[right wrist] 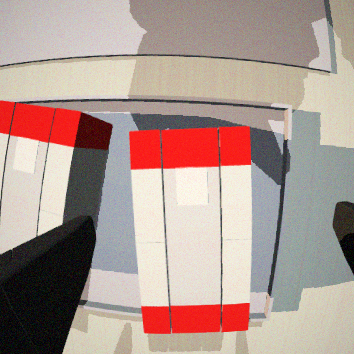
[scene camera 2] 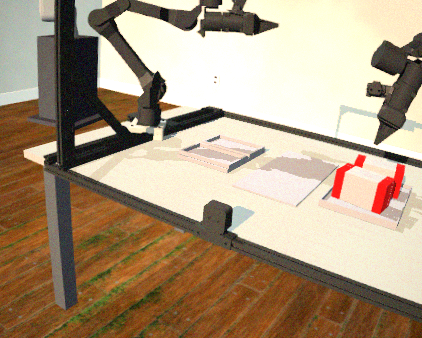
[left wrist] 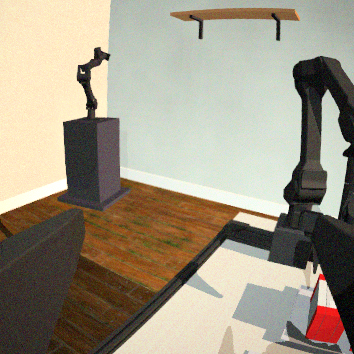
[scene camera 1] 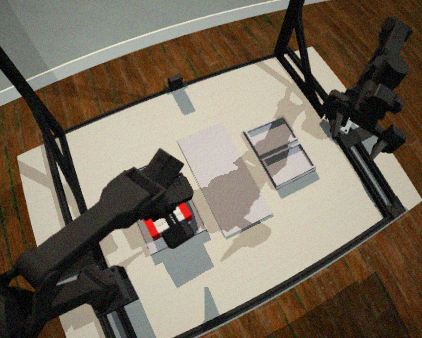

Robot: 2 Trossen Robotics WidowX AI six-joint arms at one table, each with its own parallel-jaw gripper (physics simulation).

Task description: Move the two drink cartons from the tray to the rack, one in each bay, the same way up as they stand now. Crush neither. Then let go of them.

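Frame: origin at the left arm's base, x ahead, y left, z up, level; millimetres.
Where they show: left gripper, between the fingertips: (scene camera 2: 276, 24) (left wrist: 203, 225) (scene camera 1: 352, 150); right gripper, between the fingertips: (right wrist: 218, 222) (scene camera 2: 376, 140) (scene camera 1: 173, 209); left arm's base, origin of its link: (scene camera 2: 148, 123); right arm's base, origin of its link: (left wrist: 296, 223) (scene camera 1: 105, 291).
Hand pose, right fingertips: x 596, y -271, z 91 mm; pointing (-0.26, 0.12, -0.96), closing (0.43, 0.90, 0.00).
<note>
Each offset is from my right fingertips to the centre of the thing. "spot": to the spot under its first point.
Two white cartons with red ends lie lengthwise, side by side with a gap, in the shallow tray @(15 mm back, 67 mm right, 119 mm down) (scene camera 1: 156, 246) (scene camera 2: 357, 217) (right wrist: 117, 252). One carton @(50 mm back, 102 mm right, 87 mm down) (scene camera 2: 359, 186) (right wrist: 25, 185) is at the front in scene camera 2 and at the left in the right wrist view. The other carton @(16 mm ahead, 18 mm right, 87 mm down) (scene camera 2: 382, 168) (right wrist: 191, 240) is behind it, central in the right wrist view. My right gripper (scene camera 2: 378, 141) (right wrist: 218, 222) is open and empty above them, its fingers either side of the central carton in its wrist view. My left gripper (scene camera 2: 275, 25) (left wrist: 203, 225) is open and empty, high up. The two-bay rack @(366 mm back, 146 mm left, 117 mm down) (scene camera 1: 280, 151) (scene camera 2: 205, 162) is empty.
A flat pale panel (scene camera 1: 205, 152) (scene camera 2: 265, 180) (right wrist: 65, 30) lies between tray and rack. A dark frame borders the table, with a small black block @(spot: 373 mm back, 268 mm right, 82 mm down) (scene camera 1: 175, 82) (scene camera 2: 217, 216) on one edge. The right arm partly covers the tray in scene camera 1.
</note>
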